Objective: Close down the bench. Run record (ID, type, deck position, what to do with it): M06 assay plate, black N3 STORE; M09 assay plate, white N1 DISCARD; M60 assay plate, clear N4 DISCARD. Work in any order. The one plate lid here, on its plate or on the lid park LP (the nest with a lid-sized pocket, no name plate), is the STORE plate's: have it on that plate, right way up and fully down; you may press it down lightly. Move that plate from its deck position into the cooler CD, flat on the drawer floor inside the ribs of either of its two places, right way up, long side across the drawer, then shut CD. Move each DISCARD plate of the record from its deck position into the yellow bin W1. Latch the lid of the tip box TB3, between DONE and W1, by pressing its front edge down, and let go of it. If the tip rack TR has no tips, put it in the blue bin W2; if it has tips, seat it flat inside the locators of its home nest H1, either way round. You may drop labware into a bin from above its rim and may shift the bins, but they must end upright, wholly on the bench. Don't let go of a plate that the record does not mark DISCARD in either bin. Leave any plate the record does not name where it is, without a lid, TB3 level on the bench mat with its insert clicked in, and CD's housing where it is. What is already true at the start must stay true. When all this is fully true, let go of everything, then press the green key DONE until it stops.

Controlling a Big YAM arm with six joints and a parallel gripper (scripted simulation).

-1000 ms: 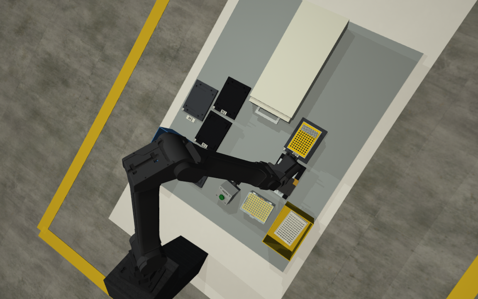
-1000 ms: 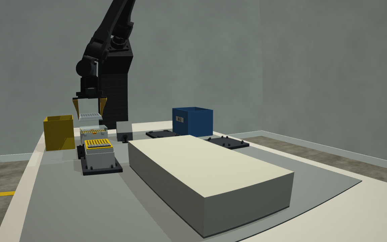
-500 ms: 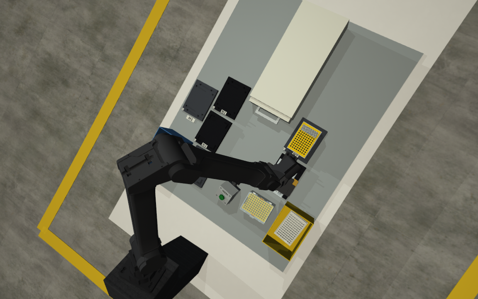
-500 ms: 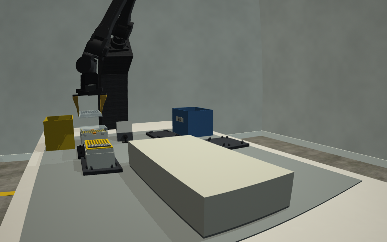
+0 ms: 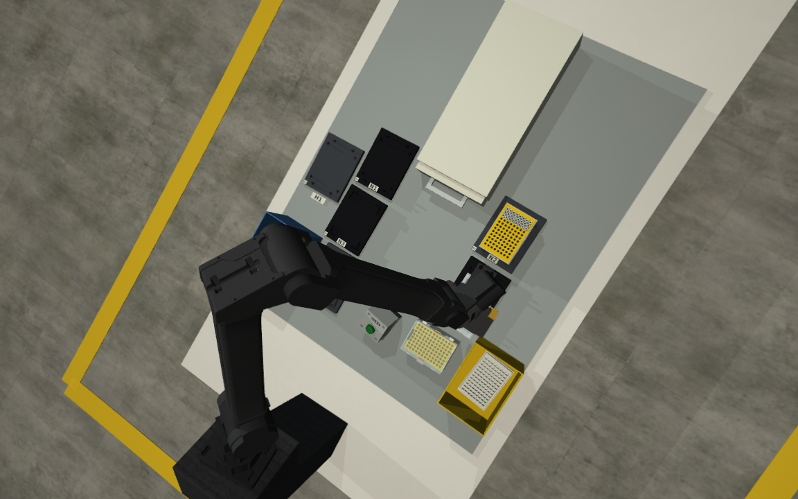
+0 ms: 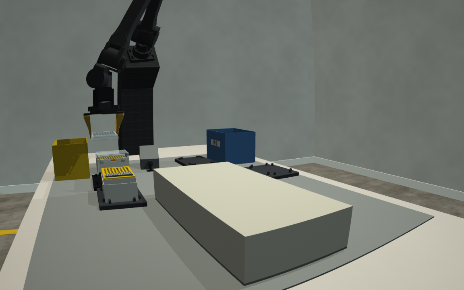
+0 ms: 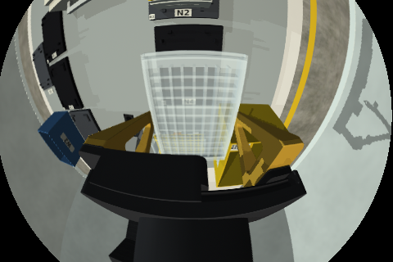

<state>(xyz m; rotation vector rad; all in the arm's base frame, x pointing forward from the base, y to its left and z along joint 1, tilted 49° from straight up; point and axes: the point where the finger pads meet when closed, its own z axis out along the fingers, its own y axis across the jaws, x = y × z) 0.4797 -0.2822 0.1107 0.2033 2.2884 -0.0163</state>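
Now: the yellow tip rack 180 mm ahead of my hand, 90 mm below it and 30 mm to the right of it. From my hand the other things lie so: nest N4 (140 mm below, 20 mm ahead, 10 mm to the left); then tip box lid (140 mm behind, 90 mm below, 70 mm to the left); then clear plate (right at my hand).
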